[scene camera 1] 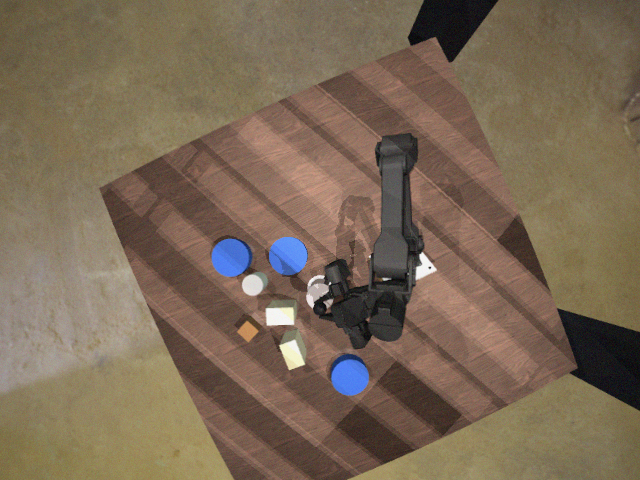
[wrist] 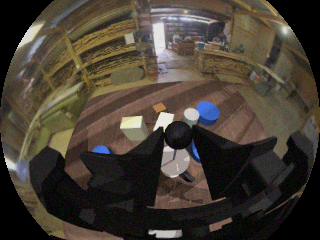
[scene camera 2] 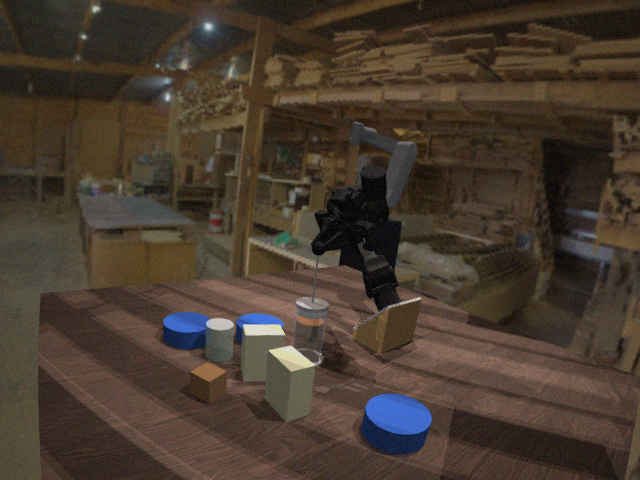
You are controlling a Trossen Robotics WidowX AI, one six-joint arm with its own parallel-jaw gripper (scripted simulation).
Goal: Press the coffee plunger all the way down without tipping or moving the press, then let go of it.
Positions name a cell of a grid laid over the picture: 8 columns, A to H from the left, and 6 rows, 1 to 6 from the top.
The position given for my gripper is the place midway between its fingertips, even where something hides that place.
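Observation:
My gripper (scene camera 2: D4) is visible to me, and I find the same gripper (wrist: E4) in the wrist view and again as my gripper (scene camera 1: D4). A coffee press (wrist: E4) is there too. I also see an orange cube (scene camera 2: C5).

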